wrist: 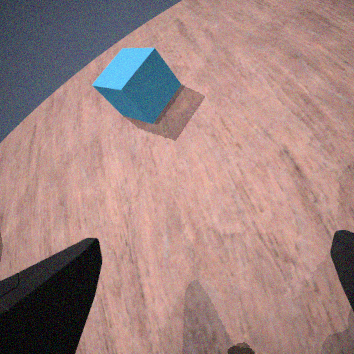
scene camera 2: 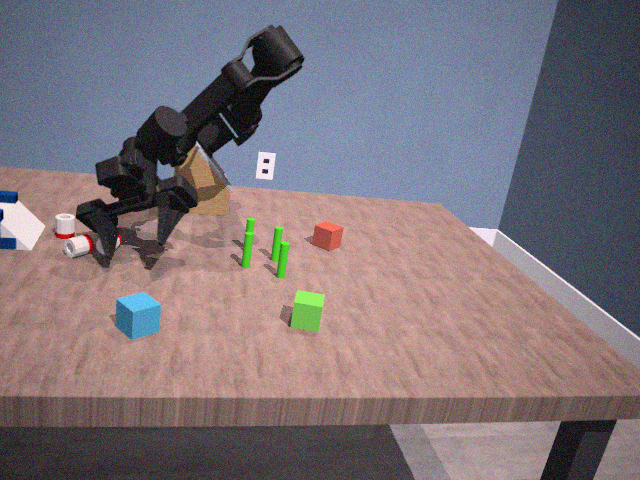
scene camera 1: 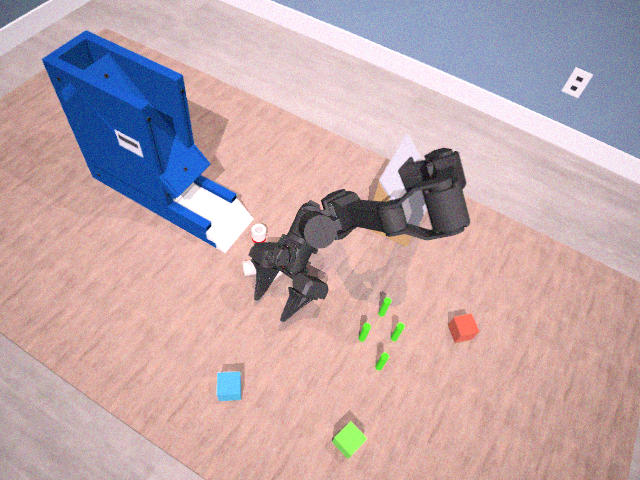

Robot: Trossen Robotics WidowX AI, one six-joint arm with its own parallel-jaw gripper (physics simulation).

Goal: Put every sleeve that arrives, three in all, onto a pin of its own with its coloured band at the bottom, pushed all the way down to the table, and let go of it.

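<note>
A white sleeve (scene camera 1: pixel 258 231) (scene camera 2: pixel 65 225) stands upright by the chute's end, red band at the bottom. A second sleeve (scene camera 1: pixel 249 268) (scene camera 2: pixel 77 246) lies on its side, its red band toward the arm in scene camera 2. A third sleeve (scene camera 2: pixel 101 244) lies beside it, partly hidden behind a finger; its red band shows at the right. Several green pins, including a front one (scene camera 1: pixel 382 361) (scene camera 2: pixel 282 260) and a left one (scene camera 1: pixel 364 332) (scene camera 2: pixel 247 250), stand bare. My gripper (scene camera 1: pixel 269 308) (scene camera 2: pixel 134 254) (wrist: pixel 221 249) is open and empty, low over the table, left of the pins.
A blue dispenser (scene camera 1: pixel 113 129) with a white ramp (scene camera 1: pixel 227 222) (scene camera 2: pixel 20 227) stands at the left. A blue cube (scene camera 1: pixel 229 385) (scene camera 2: pixel 138 315) (wrist: pixel 145 85), a green cube (scene camera 1: pixel 349 439) (scene camera 2: pixel 307 311) and a red cube (scene camera 1: pixel 463 328) (scene camera 2: pixel 327 236) lie around. A wooden wedge (scene camera 2: pixel 211 201) stands behind the arm.
</note>
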